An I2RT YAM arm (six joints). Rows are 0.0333 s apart.
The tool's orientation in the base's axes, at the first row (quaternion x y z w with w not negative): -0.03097, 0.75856, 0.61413, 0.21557
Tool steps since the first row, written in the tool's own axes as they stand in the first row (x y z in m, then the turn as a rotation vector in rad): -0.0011, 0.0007, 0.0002, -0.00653, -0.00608, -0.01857; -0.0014, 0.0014, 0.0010, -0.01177, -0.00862, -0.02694; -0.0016, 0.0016, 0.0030, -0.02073, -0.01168, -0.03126; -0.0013, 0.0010, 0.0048, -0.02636, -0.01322, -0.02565
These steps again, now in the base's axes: 0.0008, 0.0001, 0.0010, 0.00244, -0.02045, -0.00036; 0.0011, 0.0010, 0.0016, 0.00556, -0.03012, 0.00050; 0.0018, 0.0029, 0.0016, 0.01337, -0.03690, 0.00162; 0.0023, 0.0045, 0.0007, 0.02057, -0.03320, 0.00140
